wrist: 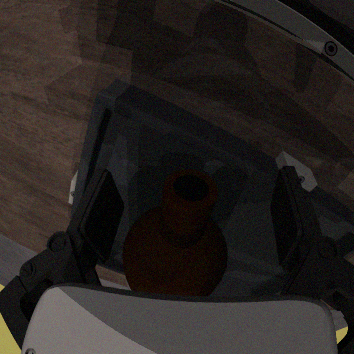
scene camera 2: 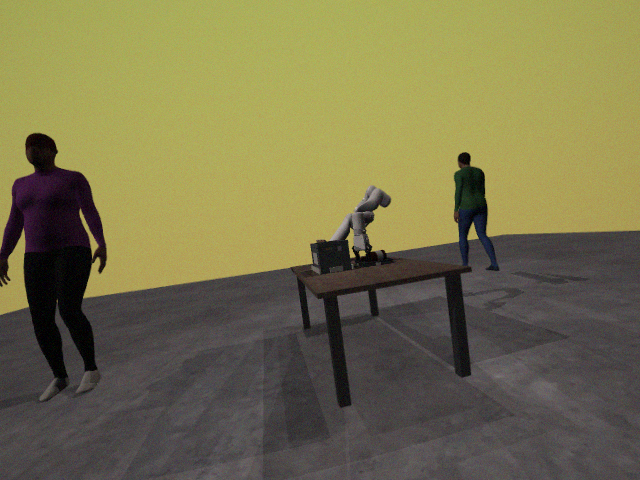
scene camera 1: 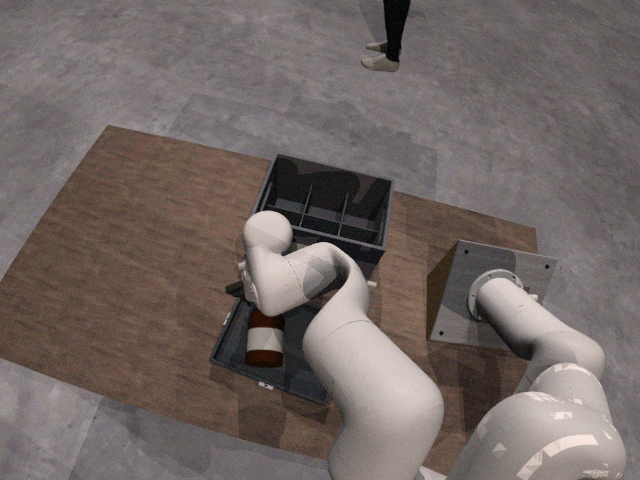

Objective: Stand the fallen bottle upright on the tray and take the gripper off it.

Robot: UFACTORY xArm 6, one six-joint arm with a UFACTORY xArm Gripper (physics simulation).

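Places are measured from the arm's base along level axes (x ahead, y left, z up), in metres.
Pixels of known places: gripper, between the fingertips: [wrist: 193, 186] [scene camera 2: 363, 260]; arm's base, origin of its link: [scene camera 2: 331, 248] [scene camera 1: 494, 296].
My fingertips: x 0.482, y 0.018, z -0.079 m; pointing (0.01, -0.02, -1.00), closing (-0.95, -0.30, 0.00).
For each thing: its top centre in the pictures, then the offset to it from my fingertips. Level surfaces: height alone.
- brown bottle, centre of its top: [wrist: 166, 307] [scene camera 1: 265, 321] [scene camera 2: 372, 251] 0.003 m back, 0.070 m left, 0.044 m up
- dark box, centre of its top: [scene camera 1: 326, 197] [scene camera 2: 327, 241] 0.098 m back, 0.177 m right, 0.140 m up
- wooden table, height of its surface: 0.035 m down
A brown bottle [scene camera 1: 264, 338] [scene camera 2: 381, 254] [wrist: 175, 255] with a white label lies on its side on the dark tray [scene camera 1: 299, 361] [wrist: 150, 131]. In scene camera 1 its base points to the tray's near edge, and its neck is hidden under the arm. In the wrist view its mouth and neck show between the fingers, with a gap on each side. My gripper [scene camera 2: 361, 253] [wrist: 193, 186] is open and holds nothing; it points down at the neck end of the bottle. In scene camera 1 part of one dark finger shows beside the wrist.
A dark box [scene camera 1: 386, 217] [scene camera 2: 330, 256] with compartments stands behind the tray on the wooden table [scene camera 1: 129, 248] [scene camera 2: 403, 273]. The arm's grey mounting plate [scene camera 1: 449, 310] is at the right. Two people [scene camera 2: 54, 211] [scene camera 2: 470, 191] stand on the floor away from the table.
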